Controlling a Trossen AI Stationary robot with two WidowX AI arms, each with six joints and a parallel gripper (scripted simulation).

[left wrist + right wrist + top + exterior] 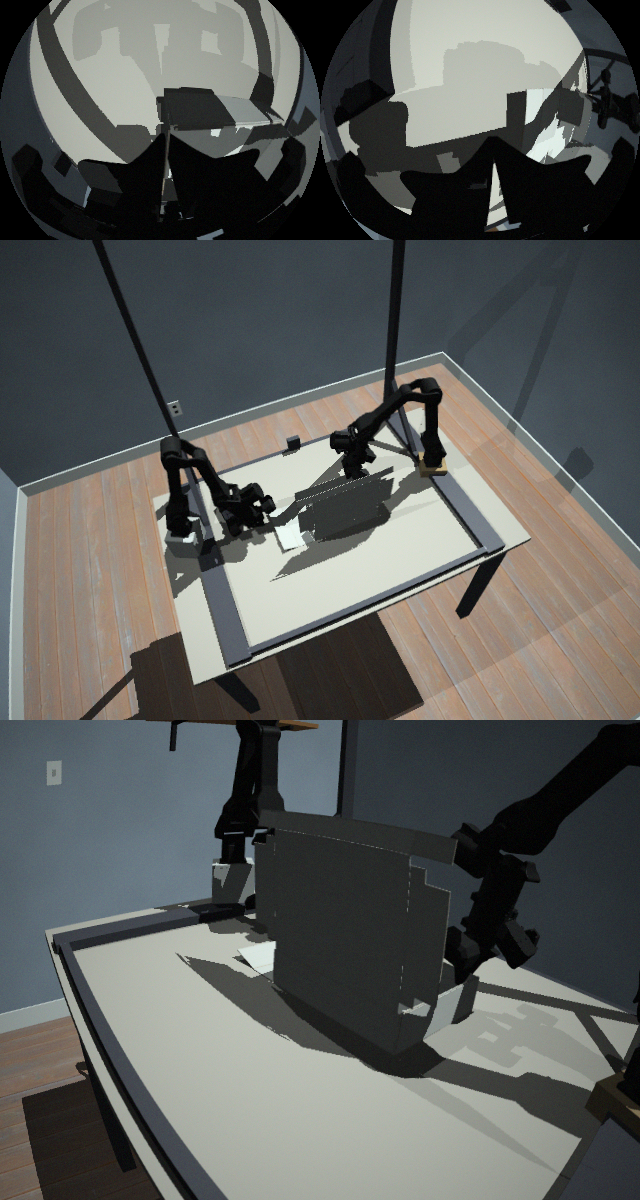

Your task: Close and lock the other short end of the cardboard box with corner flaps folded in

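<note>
The dark block is 100 mm behind my right hand, 100 mm to the right of it and 20 mm below it.
</note>
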